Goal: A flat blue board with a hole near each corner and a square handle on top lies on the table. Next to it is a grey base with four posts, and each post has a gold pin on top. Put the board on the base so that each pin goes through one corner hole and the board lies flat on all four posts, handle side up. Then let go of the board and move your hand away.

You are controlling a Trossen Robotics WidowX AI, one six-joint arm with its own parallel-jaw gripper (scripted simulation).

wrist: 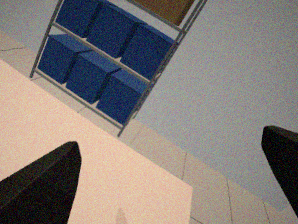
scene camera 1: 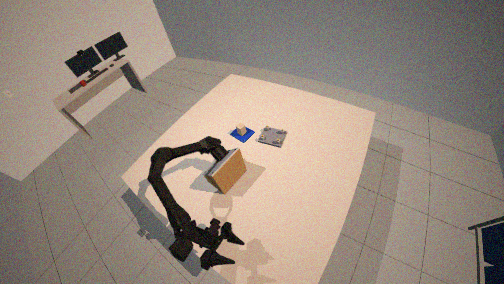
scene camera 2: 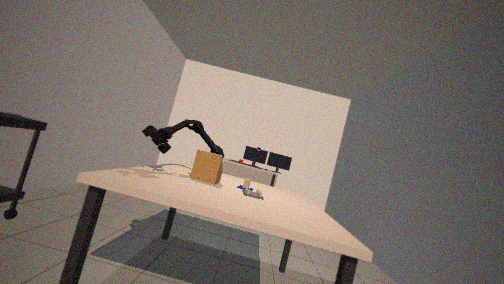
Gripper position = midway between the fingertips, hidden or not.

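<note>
Scene camera 1 shows me my gripper (scene camera 1: 239,253), which is open and holds nothing. The wrist view has it as well, my own gripper (wrist: 172,144).
</note>
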